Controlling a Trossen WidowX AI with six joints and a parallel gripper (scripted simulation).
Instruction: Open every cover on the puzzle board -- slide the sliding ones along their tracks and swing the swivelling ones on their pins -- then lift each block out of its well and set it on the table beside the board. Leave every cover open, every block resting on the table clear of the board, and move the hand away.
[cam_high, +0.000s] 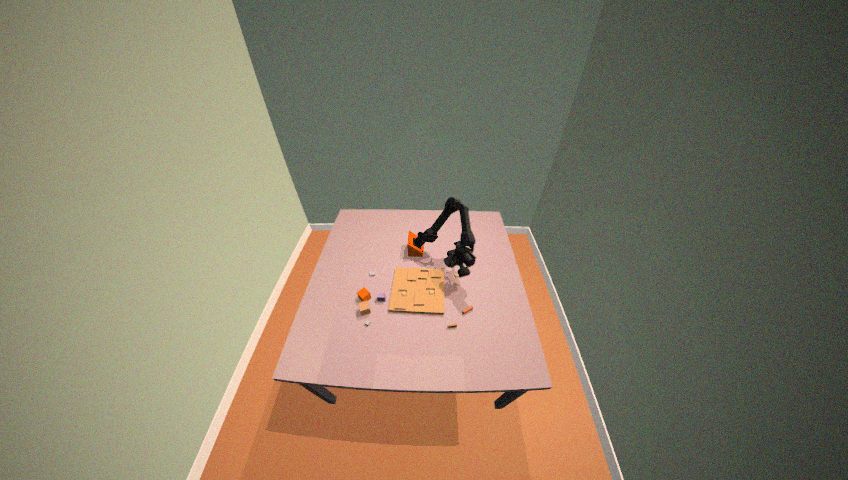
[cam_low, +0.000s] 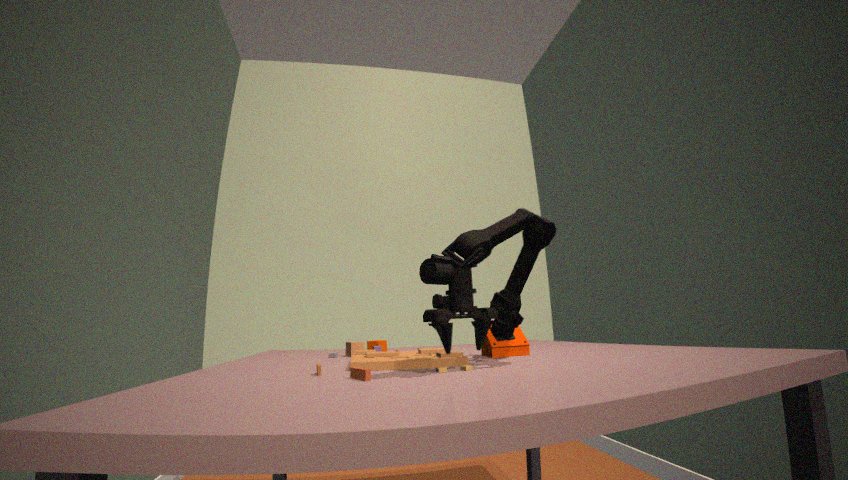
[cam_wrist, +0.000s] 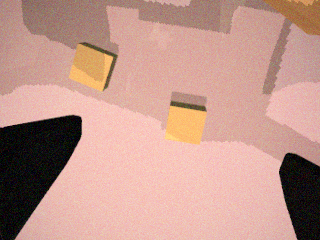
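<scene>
The purple piece lies 160 mm ahead of my gripper tip, 430 mm to the right of it and 20 mm below it. Round my gripper tip: grey block: 20 mm behind, 510 mm to the right, 40 mm below; then brown peg: 330 mm ahead, 60 mm to the right, 30 mm below; then orange peg: 240 mm ahead, 40 mm to the left, 30 mm below.
</scene>
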